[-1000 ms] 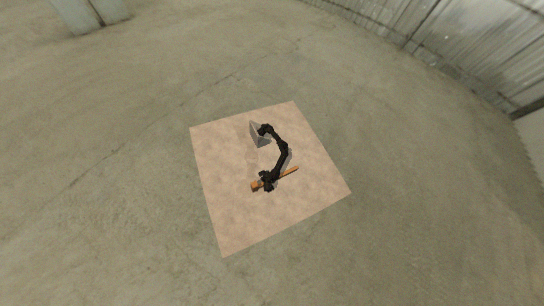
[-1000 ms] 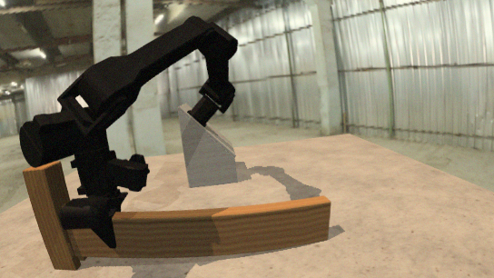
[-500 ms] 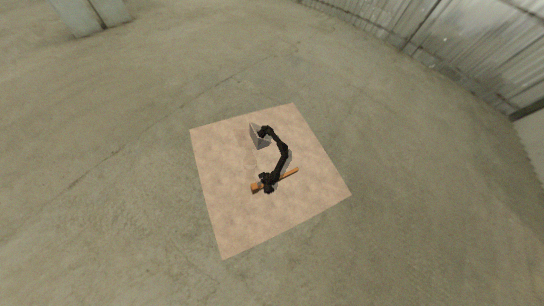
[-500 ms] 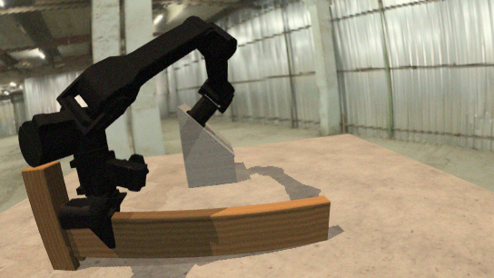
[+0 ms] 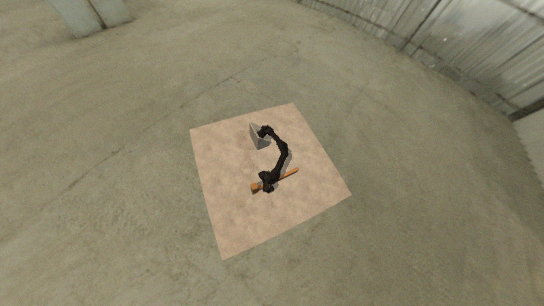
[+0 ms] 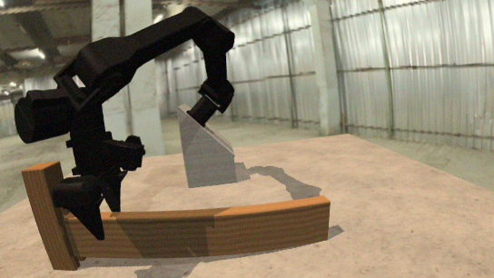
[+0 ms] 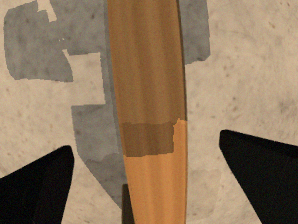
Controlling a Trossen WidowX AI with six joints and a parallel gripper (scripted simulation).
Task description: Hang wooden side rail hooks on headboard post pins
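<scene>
The wooden headboard post lies 10 cm to the right of my gripper tip and 2 cm above it.
</scene>
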